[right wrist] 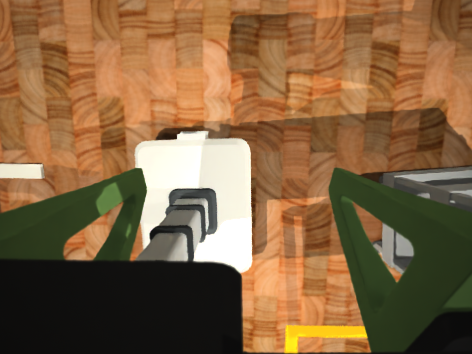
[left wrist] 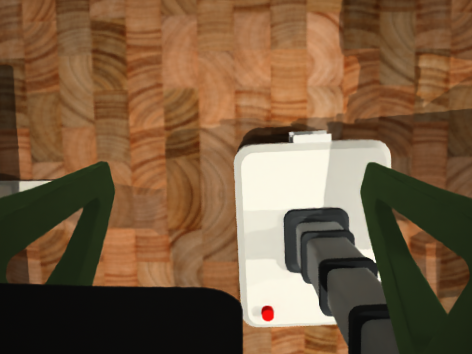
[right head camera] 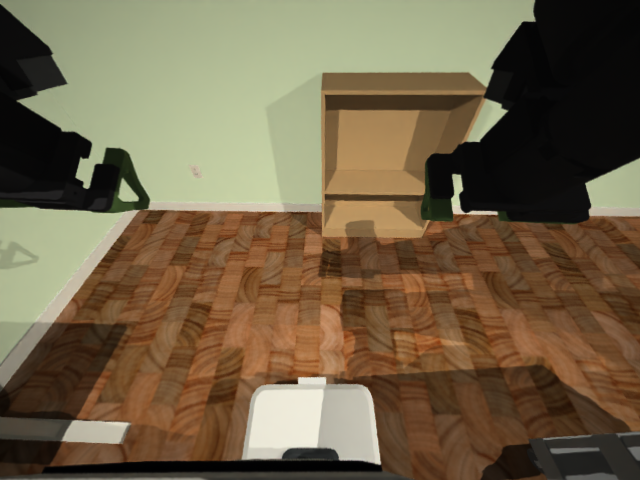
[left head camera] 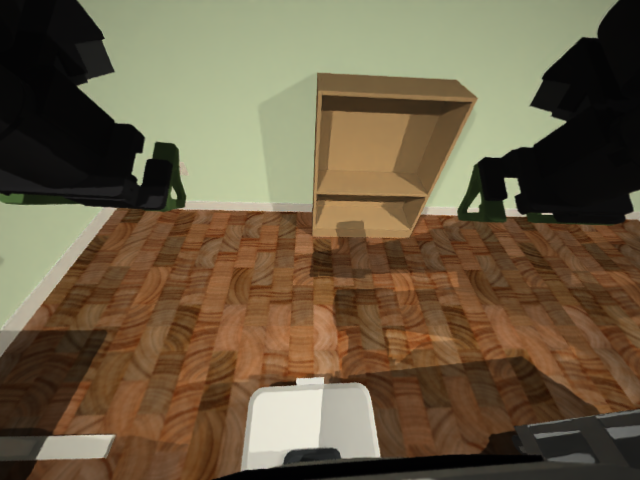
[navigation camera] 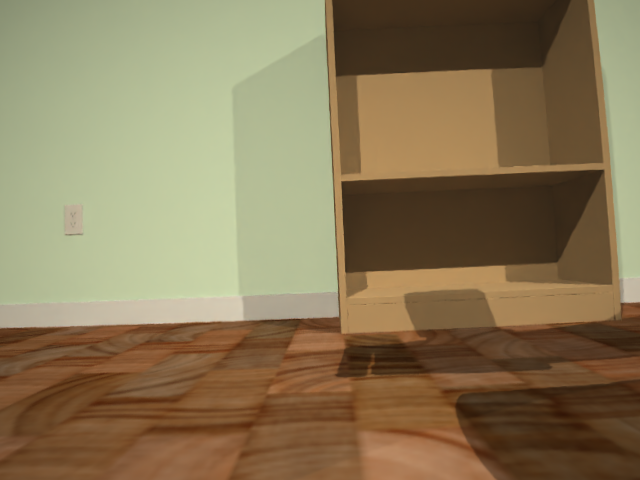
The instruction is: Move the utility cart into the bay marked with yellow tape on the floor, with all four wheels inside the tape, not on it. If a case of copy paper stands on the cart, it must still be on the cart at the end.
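Frame: origin at the left arm's base, x left, y ahead, z down, level; metres.
Seen in the pictures: left gripper, fingertip midpoint: (left wrist: 237,176) (right head camera: 110,202) (left head camera: 142,199); right gripper, fingertip midpoint: (right wrist: 237,178) (right head camera: 460,215) (left head camera: 493,216).
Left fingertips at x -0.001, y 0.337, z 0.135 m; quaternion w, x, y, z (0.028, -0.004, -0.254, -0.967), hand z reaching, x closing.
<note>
A point is followed by its place in that frame.
A grey framed object (left head camera: 589,428) {x -1.143, y 0.108, z 0.917 m} (right head camera: 610,444) {x -1.143, y 0.112, z 0.910 m} (right wrist: 390,215) shows in part at the lower right in both head views and at the right in the right wrist view. It may be the utility cart; its top and most wheels are out of view. A corner of yellow tape (right wrist: 325,331) {x -0.934, y -0.854, z 1.409 m} lies on the floor at the bottom of the right wrist view, below and left of it. No paper case shows. My left gripper (left head camera: 103,202) (left wrist: 237,176) {x -0.001, y 0.337, z 0.135 m} is open and empty, high above the floor. My right gripper (right head camera: 496,219) (right wrist: 237,178) {x -0.448, y 0.321, z 0.147 m} is open and empty, left of the grey frame in its wrist view.
A wooden bookshelf (left head camera: 387,85) {x -0.645, y 1.523, z 0.350 m} (right head camera: 392,82) {x -0.640, y 1.514, z 0.350 m} (navigation camera: 382,315) {x -0.395, y 1.410, z 1.363 m} stands against the green wall (navigation camera: 155,155) {x 0.372, y 1.734, z 0.785 m} ahead. A side wall (left head camera: 20,279) {x 1.410, y 0.934, z 1.223 m} runs along the left. A white bar (left head camera: 77,446) (right wrist: 20,170) shows at the left. My white base (left head camera: 284,418) {x -0.117, y 0.205, z 1.150 m} (left wrist: 275,180) {x -0.097, y 0.205, z 1.150 m} is at the bottom centre.
</note>
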